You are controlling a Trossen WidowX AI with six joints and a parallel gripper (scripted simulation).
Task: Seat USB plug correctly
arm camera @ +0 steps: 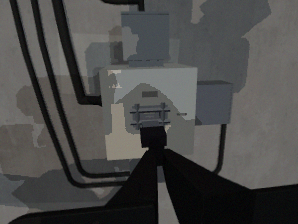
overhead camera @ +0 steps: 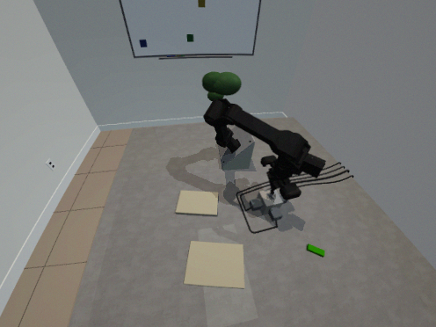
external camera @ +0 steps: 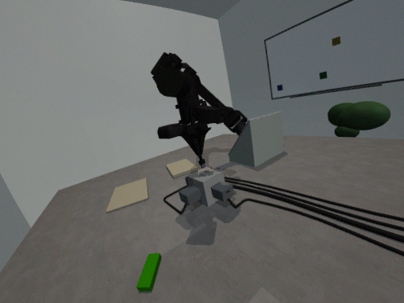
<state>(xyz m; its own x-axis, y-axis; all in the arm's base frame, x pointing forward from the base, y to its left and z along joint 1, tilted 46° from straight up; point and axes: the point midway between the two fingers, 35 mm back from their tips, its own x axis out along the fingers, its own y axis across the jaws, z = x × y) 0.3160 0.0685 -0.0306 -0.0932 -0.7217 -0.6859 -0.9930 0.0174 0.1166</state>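
My gripper tip is now 2 cm above the black USB plug. Also, from my gripper tip: green block 23 cm ahead, 12 cm to the left, 12 cm below.
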